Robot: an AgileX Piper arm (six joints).
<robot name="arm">
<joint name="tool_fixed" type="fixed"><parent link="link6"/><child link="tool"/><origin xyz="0 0 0"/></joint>
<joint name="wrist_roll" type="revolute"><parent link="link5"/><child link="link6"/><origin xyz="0 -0.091 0" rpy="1.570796 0 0"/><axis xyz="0 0 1"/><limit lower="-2.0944" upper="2.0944"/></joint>
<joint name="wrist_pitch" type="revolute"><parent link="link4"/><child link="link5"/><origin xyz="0 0 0" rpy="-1.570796 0 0"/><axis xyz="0 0 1"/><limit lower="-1.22" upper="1.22"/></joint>
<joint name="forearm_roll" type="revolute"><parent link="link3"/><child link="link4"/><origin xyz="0.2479 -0.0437 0" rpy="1.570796 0 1.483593"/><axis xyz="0 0 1"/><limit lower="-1.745" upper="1.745"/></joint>
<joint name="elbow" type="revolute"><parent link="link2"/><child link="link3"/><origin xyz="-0.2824 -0.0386 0"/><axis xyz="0 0 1"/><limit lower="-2.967" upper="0"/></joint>
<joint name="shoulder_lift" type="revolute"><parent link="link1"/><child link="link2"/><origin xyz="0 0 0" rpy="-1.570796 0 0"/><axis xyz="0 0 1"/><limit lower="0" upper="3.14"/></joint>
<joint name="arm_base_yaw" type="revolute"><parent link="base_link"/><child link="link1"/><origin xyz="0 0 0.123"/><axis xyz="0 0 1"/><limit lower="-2.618" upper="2.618"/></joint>
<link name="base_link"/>
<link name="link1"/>
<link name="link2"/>
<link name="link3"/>
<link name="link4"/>
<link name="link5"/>
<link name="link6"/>
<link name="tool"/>
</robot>
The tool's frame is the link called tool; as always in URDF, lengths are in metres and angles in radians.
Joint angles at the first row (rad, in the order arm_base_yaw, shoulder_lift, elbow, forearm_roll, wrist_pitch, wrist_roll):
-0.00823, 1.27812, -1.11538, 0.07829, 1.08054, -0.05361
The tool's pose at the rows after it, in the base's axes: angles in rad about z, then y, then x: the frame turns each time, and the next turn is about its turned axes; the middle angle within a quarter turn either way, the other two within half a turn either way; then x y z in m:
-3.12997 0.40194 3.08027 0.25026 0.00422 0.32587
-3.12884 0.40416 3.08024 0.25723 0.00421 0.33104
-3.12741 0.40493 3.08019 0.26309 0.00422 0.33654
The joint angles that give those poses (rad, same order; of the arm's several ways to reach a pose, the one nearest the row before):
-0.00824, 1.30516, -1.14589, 0.07756, 1.09921, -0.05361
-0.00823, 1.32951, -1.18724, 0.07756, 1.11403, -0.05360
-0.00823, 1.35069, -1.22791, 0.07755, 1.13280, -0.05359

